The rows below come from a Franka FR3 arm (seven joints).
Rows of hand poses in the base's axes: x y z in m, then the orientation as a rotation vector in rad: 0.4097, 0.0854, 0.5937, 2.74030, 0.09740, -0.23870; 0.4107, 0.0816, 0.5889, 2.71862, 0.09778, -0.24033; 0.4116, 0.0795, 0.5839, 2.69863, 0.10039, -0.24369; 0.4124, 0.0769, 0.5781, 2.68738, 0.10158, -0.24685; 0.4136, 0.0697, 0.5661, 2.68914, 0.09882, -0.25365; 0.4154, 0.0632, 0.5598, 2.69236, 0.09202, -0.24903; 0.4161, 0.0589, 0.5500, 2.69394, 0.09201, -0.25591; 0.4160, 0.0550, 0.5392, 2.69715, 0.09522, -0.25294; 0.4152, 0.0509, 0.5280, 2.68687, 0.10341, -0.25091; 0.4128, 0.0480, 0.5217, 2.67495, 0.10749, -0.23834; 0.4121, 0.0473, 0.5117, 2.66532, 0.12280, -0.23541; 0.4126, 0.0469, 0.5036, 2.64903, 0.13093, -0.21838
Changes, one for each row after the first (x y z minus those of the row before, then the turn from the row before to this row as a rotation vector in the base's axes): 0.0010, -0.0038, -0.0048, -0.02140, 0.00186, 0.00218; 0.0009, -0.0021, -0.0050, -0.01942, 0.00339, 0.00331; 0.0008, -0.0026, -0.0058, -0.01089, 0.00278, 0.00147; 0.0012, -0.0072, -0.0120, 0.00183, 0.00429, -0.00323; 0.0018, -0.0065, -0.0063, 0.00230, -0.00444, -0.00432; 0.0007, -0.0043, -0.0098, 0.00194, 0.00478, -0.00129; -0.0001, -0.0039, -0.0108, 0.00333, -0.00171, 0.00239; -0.0008, -0.0041, -0.0112, -0.00951, 0.00022, 0.00712; -0.0024, -0.0029, -0.0063, -0.01203, -0.00783, 0.00619; -0.0007, -0.0007, -0.0100, -0.00818, 0.00074, 0.01222; 0.0005, -0.0004, -0.0081, -0.01598, -0.01032, 0.01040
